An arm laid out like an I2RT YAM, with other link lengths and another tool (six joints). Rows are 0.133 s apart.
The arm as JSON. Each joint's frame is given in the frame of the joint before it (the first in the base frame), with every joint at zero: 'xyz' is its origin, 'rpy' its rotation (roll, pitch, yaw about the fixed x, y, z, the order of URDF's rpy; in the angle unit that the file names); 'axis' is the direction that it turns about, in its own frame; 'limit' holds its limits. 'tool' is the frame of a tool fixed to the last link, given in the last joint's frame.
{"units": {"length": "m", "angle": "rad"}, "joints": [
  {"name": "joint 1", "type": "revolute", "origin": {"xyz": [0.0, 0.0, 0.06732], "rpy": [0.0, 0.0, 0.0]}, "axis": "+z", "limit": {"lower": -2.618, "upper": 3.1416}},
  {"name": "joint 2", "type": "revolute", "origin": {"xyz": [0.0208, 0.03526, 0.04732], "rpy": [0.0, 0.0, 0.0]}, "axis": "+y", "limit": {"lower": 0.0, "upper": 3.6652}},
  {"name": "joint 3", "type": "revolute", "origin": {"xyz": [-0.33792, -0.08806, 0.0], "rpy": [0.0, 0.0, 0.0]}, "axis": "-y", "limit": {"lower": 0.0, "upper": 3.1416}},
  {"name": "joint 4", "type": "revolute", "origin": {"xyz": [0.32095, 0.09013, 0.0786], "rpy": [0.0, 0.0, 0.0]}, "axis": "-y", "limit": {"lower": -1.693, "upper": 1.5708}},
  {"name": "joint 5", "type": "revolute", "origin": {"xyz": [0.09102, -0.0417, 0.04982], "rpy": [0.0, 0.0, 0.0]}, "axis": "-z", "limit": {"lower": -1.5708, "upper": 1.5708}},
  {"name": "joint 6", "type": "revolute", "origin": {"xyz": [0.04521, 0.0, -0.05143], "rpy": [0.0, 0.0, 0.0]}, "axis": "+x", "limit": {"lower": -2.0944, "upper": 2.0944}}
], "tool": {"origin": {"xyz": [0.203, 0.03, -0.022], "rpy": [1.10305, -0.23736, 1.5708]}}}
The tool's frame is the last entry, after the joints.
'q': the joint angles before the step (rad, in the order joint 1, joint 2, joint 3, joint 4, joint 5, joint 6). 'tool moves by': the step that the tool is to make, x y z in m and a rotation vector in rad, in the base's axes. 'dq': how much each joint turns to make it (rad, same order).
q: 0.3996, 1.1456, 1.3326, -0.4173, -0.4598, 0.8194
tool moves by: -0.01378, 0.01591, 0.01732, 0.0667, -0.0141, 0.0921
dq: 0.0005, 0.0089, -0.0089, 0.0774, -0.1009, 0.0419
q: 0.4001, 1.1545, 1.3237, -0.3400, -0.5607, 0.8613
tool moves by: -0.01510, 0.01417, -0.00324, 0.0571, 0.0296, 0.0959
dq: 0.0011, 0.0036, -0.0501, 0.0830, -0.1037, 0.0594
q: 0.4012, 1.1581, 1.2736, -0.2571, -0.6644, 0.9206
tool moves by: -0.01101, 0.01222, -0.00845, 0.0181, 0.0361, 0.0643
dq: 0.0151, 0.0106, -0.0236, 0.0277, -0.0532, 0.0305
